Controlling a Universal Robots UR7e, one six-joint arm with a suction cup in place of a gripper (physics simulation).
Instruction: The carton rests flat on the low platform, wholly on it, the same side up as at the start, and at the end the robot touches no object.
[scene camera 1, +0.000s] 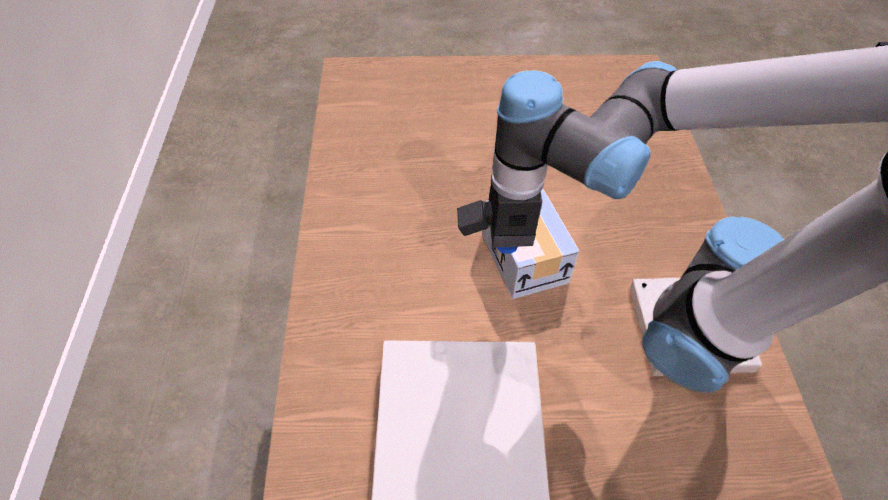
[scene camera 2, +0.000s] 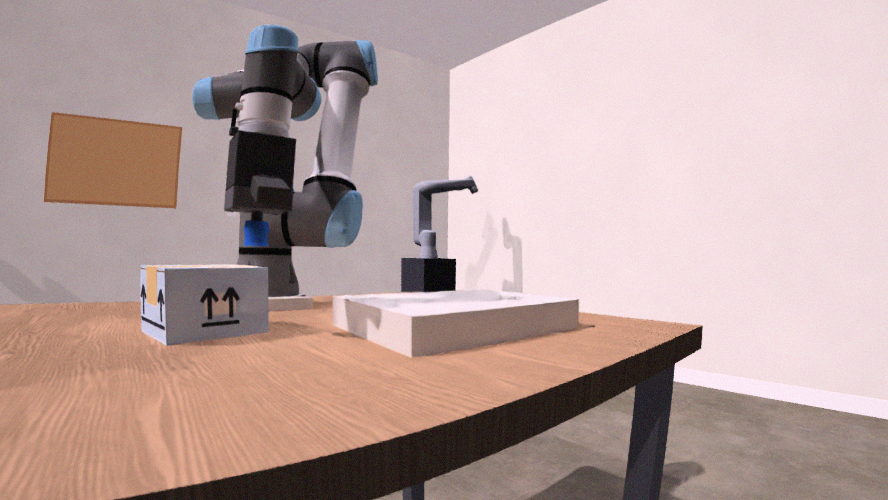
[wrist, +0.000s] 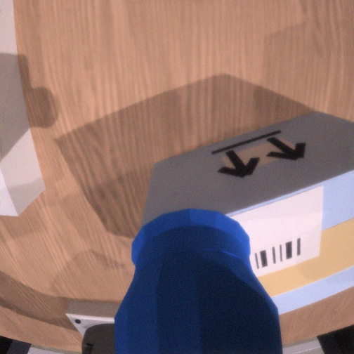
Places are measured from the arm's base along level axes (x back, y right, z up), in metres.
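Where they show: end effector, tool point: (scene camera 2: 256, 245).
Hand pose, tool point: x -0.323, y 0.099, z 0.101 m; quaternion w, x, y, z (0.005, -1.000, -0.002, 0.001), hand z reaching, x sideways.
Note:
Things, the pixels of their centre, and the offset from my tool point. Level surfaces: height alone.
- carton, body centre: (scene camera 2: 204, 299) (scene camera 1: 527, 242) dx +0.051, dy +0.066, dz -0.078 m
- low white platform, body centre: (scene camera 1: 459, 445) (scene camera 2: 456, 313) dx -0.088, dy -0.291, dz -0.102 m
- wooden table, its level: dz -0.126 m
The carton (scene camera 1: 562, 239) (scene camera 2: 217, 304) (wrist: 190, 185) is pale blue with orange tape, a white barcode label and black arrows. It stands flat on the wooden table, beside and apart from the platform, with its arrows pointing up. The low white platform (scene camera 1: 403, 403) (scene camera 2: 497, 326) (wrist: 7, 192) lies toward the lower part of the scene camera 1 view. My gripper, the blue suction cup (scene camera 1: 506, 249) (scene camera 2: 256, 242) (wrist: 191, 235), is off and holds nothing. It hangs a little above the carton's top, with a gap showing in the scene camera 2 view. The cup hides part of the carton's top in the wrist view.
The wooden table (scene camera 1: 347, 248) (scene camera 2: 248, 397) carries the arm's white base plate (scene camera 1: 643, 304) (wrist: 90, 310) at the right in the scene camera 1 view. A small grey arm (scene camera 2: 422, 214) on a black block (scene camera 2: 428, 275) stands behind the platform in the scene camera 2 view.

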